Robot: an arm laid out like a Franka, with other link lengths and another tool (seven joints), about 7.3 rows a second.
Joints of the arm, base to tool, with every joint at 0 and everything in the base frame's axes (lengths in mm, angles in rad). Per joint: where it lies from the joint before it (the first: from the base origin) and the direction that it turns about. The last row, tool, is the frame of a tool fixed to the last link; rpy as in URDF.
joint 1: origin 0 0 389.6 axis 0 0 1
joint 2: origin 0 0 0 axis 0 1 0
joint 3: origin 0 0 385.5 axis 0 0 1
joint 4: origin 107.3 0 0 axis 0 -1 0
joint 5: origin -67.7 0 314.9 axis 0 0 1
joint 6: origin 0 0 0 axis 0 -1 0
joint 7: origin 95.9 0 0 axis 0 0 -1
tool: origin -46 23 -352.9 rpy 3.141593 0.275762 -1.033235
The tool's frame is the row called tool.
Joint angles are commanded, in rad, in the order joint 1, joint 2, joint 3, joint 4, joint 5, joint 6, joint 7. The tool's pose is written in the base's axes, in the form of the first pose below.
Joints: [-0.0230, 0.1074, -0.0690, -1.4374, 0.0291, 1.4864, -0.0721]
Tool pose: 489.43 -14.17 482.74 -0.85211 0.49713 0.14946 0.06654
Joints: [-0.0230, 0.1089, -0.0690, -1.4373, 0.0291, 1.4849, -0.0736]
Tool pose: 489.04 -14.20 482.00 -0.85227 0.49655 0.15079 0.06582
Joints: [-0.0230, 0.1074, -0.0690, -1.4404, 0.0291, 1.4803, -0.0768]
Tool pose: 486.33 -14.12 481.56 -0.85259 0.49529 0.15370 0.06443
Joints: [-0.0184, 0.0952, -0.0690, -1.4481, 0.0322, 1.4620, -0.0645]
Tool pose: 477.01 -9.46 484.54 -0.84958 0.49846 0.16040 0.06339
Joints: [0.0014, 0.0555, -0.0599, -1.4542, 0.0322, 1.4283, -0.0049]
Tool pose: 460.80 7.72 500.42 -0.84200 0.51117 0.15989 0.06463
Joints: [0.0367, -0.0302, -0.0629, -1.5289, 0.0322, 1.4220, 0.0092]
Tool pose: 428.44 23.45 513.65 -0.84688 0.50295 0.15968 0.06590
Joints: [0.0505, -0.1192, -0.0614, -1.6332, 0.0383, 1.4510, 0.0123]
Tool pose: 399.43 32.09 516.57 -0.85055 0.49654 0.15709 0.07305
